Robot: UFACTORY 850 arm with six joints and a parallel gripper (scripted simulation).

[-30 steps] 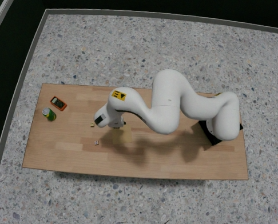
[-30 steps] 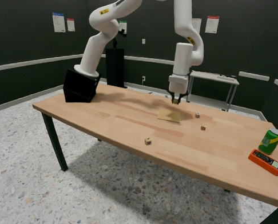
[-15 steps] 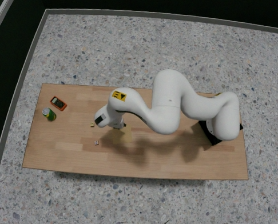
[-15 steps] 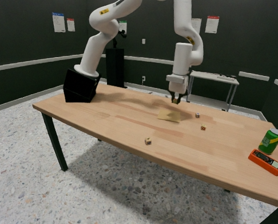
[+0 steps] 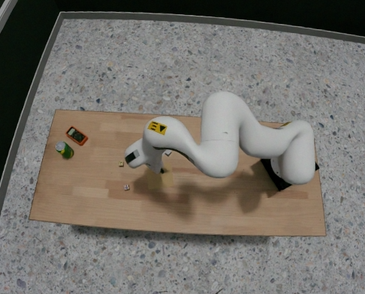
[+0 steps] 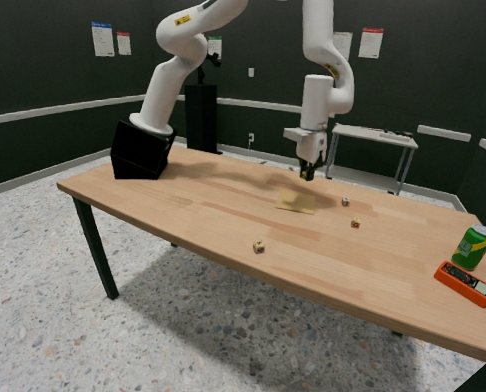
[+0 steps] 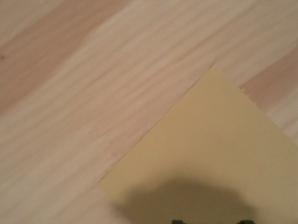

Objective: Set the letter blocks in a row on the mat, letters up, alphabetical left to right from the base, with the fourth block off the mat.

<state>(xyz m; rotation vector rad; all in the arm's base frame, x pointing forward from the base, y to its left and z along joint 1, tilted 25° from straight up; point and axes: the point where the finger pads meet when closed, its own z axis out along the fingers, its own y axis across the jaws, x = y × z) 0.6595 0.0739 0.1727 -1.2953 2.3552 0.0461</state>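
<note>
Right now my hand is 20 mm past the tan mat, 10 mm to the right of it and 120 mm above it. Also, from my hand: green can 530 mm ahead, 40 mm to the right, 60 mm below; orange meter 510 mm ahead, 150 mm to the right, 110 mm below.
</note>
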